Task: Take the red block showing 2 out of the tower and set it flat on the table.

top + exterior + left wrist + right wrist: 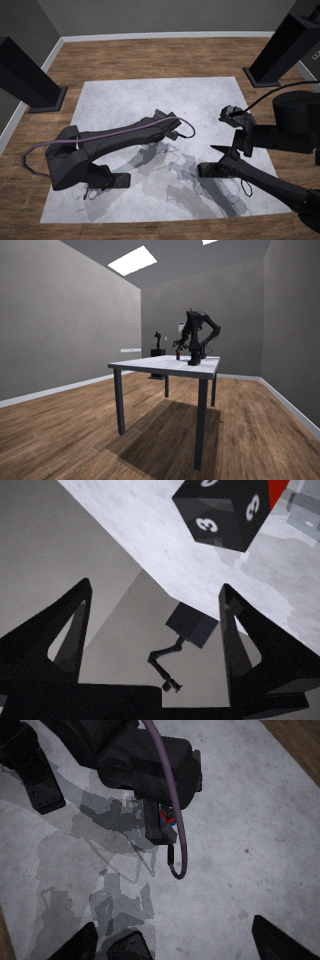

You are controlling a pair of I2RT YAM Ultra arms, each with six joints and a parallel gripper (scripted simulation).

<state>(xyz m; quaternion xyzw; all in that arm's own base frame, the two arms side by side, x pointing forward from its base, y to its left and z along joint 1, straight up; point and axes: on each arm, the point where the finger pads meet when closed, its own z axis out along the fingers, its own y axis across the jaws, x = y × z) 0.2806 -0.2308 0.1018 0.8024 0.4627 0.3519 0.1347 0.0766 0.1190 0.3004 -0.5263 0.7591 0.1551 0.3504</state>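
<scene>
The black block showing 3 is 5 cm below my left hand, 3 cm to the right of it and 3 cm behind it. From my left hand the other things lie so: red block showing 2 (8 cm below, 3 cm to the right, 3 cm behind); blue block showing 7 (11 cm below, 3 cm to the right, 3 cm behind).
Right now the red block showing 2 is 150 mm ahead of my right hand, 170 mm to the left of it and 300 mm below it. The rest, counted from my right hand: black block showing 3 (150 mm ahead, 170 mm to the left, 270 mm below); blue block showing 7 (150 mm ahead, 170 mm to the left, 330 mm below).
</scene>
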